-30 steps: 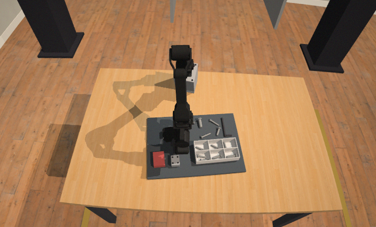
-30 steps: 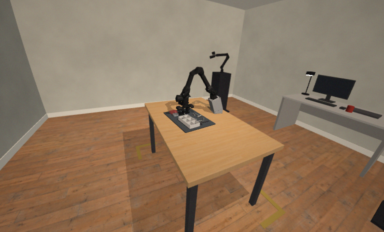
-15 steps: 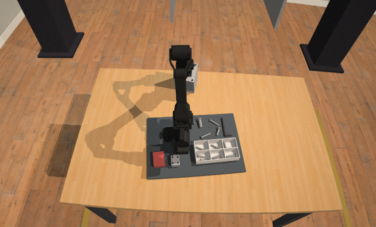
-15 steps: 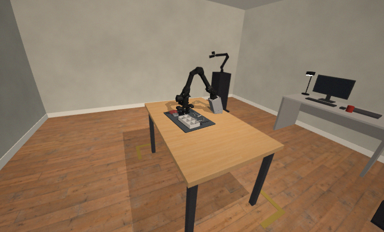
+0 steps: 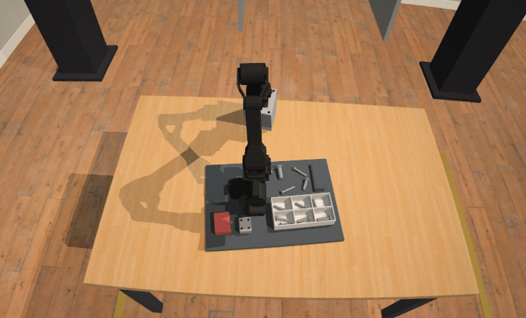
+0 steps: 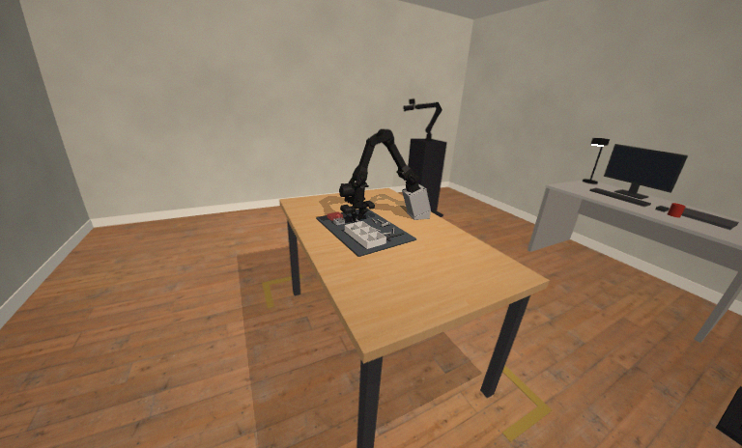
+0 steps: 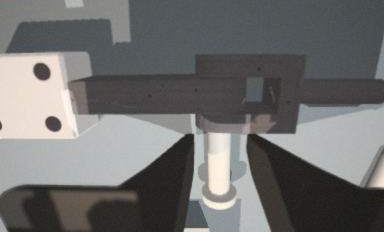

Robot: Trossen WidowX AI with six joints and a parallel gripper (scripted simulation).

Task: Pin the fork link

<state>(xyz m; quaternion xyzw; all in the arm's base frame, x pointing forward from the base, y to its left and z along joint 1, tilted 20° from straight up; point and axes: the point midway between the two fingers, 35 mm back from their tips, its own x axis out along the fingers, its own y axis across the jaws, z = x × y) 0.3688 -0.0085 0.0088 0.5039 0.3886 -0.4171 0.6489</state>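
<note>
Right now the pale pin is 3 cm below my hand and 1 cm to the left of it. From my hand the other things lie so: dark eye plate bar (3 cm to the right, 3 cm below, 2 cm ahead); then light grey block (10 cm ahead, 2 cm to the right, 2 cm below); then red block (10 cm to the right, 9 cm ahead, 3 cm below).
</note>
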